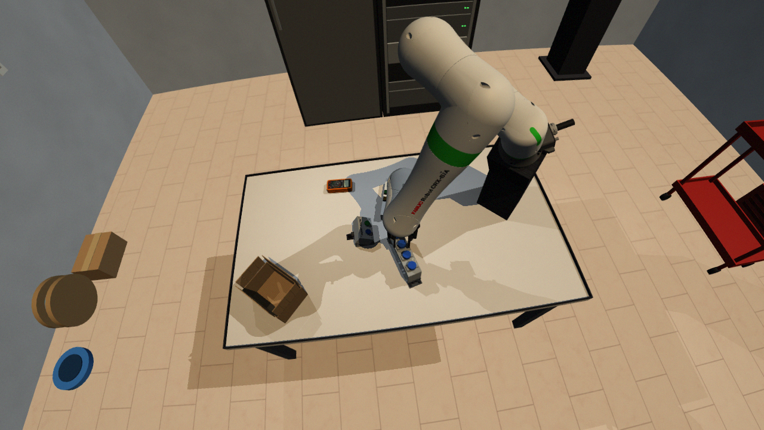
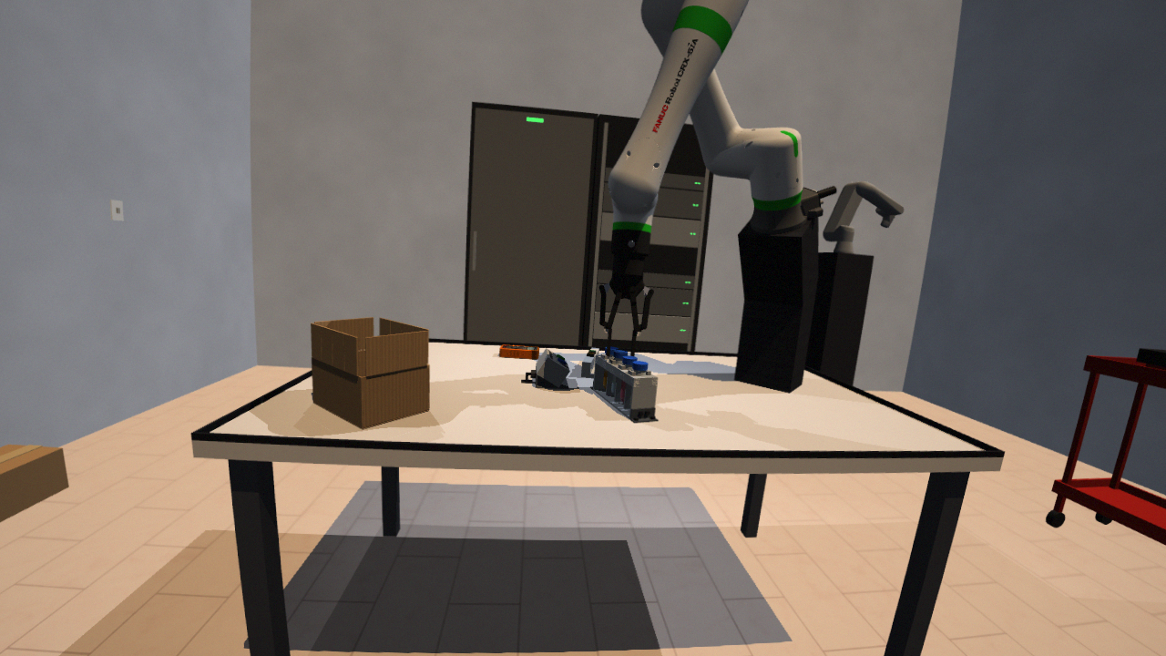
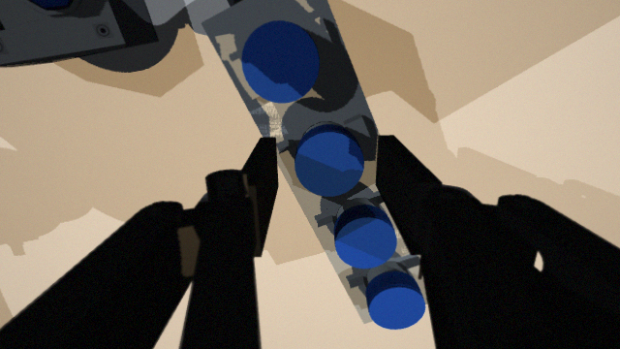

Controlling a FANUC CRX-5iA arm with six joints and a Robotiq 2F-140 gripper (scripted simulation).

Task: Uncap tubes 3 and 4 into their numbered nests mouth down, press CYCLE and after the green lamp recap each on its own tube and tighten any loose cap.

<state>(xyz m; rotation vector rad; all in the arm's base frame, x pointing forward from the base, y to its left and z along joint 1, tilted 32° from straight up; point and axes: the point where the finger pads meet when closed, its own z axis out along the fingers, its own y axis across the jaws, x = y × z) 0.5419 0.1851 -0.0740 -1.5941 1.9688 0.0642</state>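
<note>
The blue cap is 3 cm below my hand. Also, from my hand: blue cycle key 14 cm ahead, 11 cm to the right, 8 cm below; key housing 16 cm ahead, 13 cm to the right, 9 cm below; green ready key 15 cm to the right, 14 cm ahead, 8 cm below.
</note>
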